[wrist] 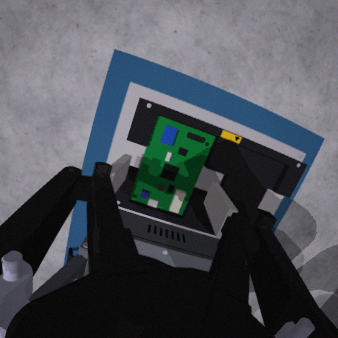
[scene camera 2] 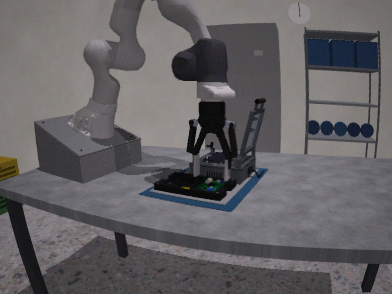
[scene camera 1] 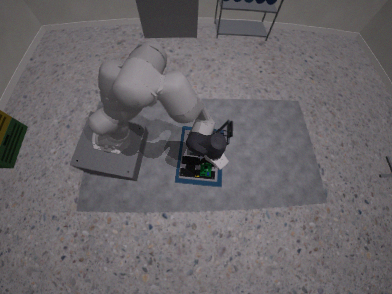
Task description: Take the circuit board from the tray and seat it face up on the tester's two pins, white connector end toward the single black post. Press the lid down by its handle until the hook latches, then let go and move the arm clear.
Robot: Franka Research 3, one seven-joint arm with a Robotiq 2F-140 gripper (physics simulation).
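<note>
The green circuit board (scene camera 1: pixel 206 170) (scene camera 2: pixel 212 185) (wrist: pixel 175 162) lies face up in the right part of the black tray (scene camera 2: pixel 167 189) (wrist: pixel 135 125). Its white connector end faces the tester (scene camera 2: pixel 201 170) (wrist: pixel 165 233). My gripper (scene camera 2: pixel 212 176) (wrist: pixel 168 179) is open and empty, low over the tray, with one fingertip on each side of the board's long edges, nearer the connector end. In scene camera 1 the arm hides the fingers. The tester's lid (scene camera 1: pixel 226 131) (scene camera 2: pixel 250 131) stands raised, its black handle (scene camera 2: pixel 259 101) at the top. The pins cannot be made out.
Tray and tester stand on a blue-bordered mat (scene camera 1: pixel 199 183) (scene camera 2: pixel 227 206) (wrist: pixel 107 90). A yellow label (wrist: pixel 231 136) marks the tray's front edge. The arm's grey base block (scene camera 1: pixel 107 162) (scene camera 2: pixel 75 155) stands at the left. The raised lid stands close to the right of the gripper in scene camera 2.
</note>
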